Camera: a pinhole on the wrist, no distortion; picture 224 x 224 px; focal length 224.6 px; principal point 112.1 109.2 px. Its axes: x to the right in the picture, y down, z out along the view. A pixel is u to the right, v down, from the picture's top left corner.
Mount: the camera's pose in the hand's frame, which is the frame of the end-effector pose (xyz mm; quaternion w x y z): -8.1 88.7 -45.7 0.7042 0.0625 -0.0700 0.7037
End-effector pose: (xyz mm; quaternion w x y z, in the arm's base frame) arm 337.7 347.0 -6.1 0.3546 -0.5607 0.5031 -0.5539
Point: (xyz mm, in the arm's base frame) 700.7 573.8 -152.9
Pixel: outside the picture
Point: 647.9 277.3 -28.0
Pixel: 91 88
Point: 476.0 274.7 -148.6
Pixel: 202 81
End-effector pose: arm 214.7 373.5 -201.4 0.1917 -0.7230 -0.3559 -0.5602
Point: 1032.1 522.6 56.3
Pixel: outside the picture
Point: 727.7 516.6 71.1
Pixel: outside the picture
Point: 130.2 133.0 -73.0
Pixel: behind the camera
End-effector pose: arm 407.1 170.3 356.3 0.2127 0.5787 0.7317 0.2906
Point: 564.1 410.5 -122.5
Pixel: 53 33
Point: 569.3 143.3 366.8
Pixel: 209 204
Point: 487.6 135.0 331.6
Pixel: 53 194
